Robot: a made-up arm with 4 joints. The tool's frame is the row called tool.
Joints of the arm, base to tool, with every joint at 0 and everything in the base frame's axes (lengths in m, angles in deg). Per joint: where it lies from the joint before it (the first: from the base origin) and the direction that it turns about. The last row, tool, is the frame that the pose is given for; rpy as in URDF.
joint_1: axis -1 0 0 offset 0.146 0.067 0.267
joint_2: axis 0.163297 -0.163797 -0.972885 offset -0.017 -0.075 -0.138
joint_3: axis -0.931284 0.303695 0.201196 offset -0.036 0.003 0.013
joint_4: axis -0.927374 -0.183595 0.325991 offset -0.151 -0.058 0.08
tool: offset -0.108 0.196 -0.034 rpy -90 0 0
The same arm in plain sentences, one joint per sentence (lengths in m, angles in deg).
The arm has four revolute joints in a row. What follows holds with every joint at zero, and every direction is one of the base frame's. The first joint lies 0.146 m along +x and 0.067 m along +y and 0.267 m along +z from the base frame's origin and rotates about -x. The second joint lies 0.017 m along -x and 0.075 m along -y and 0.138 m along -z from the first joint and rotates about the direction (0.163297, -0.163797, -0.972885). The third joint lies 0.036 m along -x and 0.003 m along +y and 0.013 m along +z from the second joint and rotates about the direction (-0.931284, 0.303695, 0.201196). The fourth joint lies 0.151 m along -x and 0.058 m along -y and 0.08 m along +z from the third joint and rotates about the direction (-0.927374, -0.183595, 0.325991). The tool frame, which is the frame that the pose is given for, lies 0.108 m along -x and 0.196 m along +y and 0.034 m along -z from the fourth joint; its axes are the base frame's turned by roll -90, pitch 0 and yaw 0 deg (as in URDF: about the fixed x, then y, then z).
